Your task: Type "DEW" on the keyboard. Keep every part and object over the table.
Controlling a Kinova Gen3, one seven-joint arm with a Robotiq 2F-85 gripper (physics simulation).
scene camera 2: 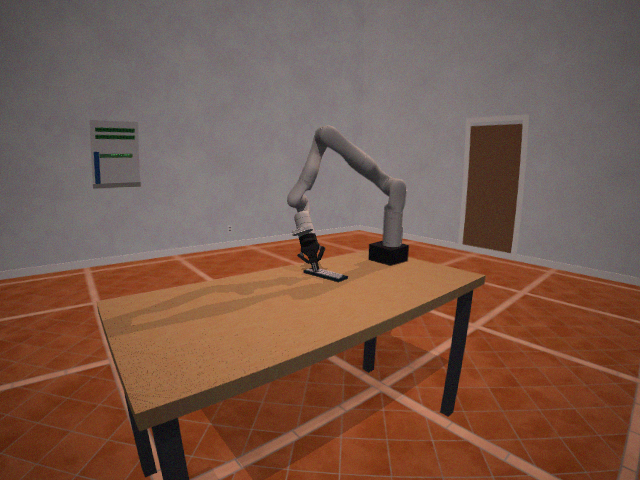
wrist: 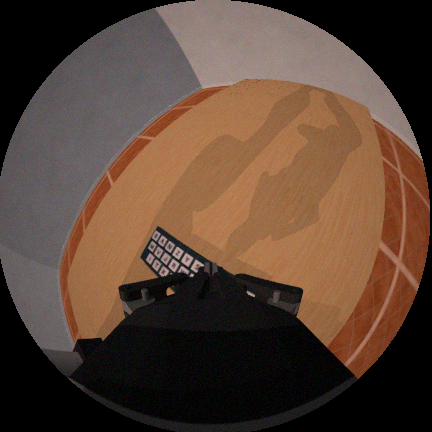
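Seen in the pictures: gripper, fingertip midpoint: [scene camera 2: 316,271] [wrist: 210,269]; arm's base at its link origin: [scene camera 2: 391,244].
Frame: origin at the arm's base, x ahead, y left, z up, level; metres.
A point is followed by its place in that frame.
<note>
The keyboard [scene camera 2: 330,274] @(x 0.447, y 0.056, z -0.061 m) [wrist: 172,254] @(x 0.440, y 0.040, z -0.064 m) is a dark slab with rows of white lettered keys, lying flat on the table. In the wrist view its left part shows, with keys such as A, N, Z, Y in the outer row; the gripper hides much of the rest, and I cannot make out the D, E and W keys. My gripper [scene camera 2: 315,269] @(x 0.464, y -0.016, z -0.063 m) [wrist: 210,269] @(x 0.464, y -0.016, z -0.063 m) is shut and empty. Its fingertips are at the keyboard, over or on its keys; whether they touch a key I cannot tell.
The wooden table [scene camera 2: 248,330] @(x 0.935, y 0.282, z -0.083 m) [wrist: 340,200] @(x 0.655, y -0.111, z -0.082 m) carries the keyboard and the arm's black base [scene camera 2: 388,253] @(x 0.079, y 0.048, z -0.025 m), which stands at the far right. Shadows of the arm fall across the table top. The table's edges drop to a tiled floor.
</note>
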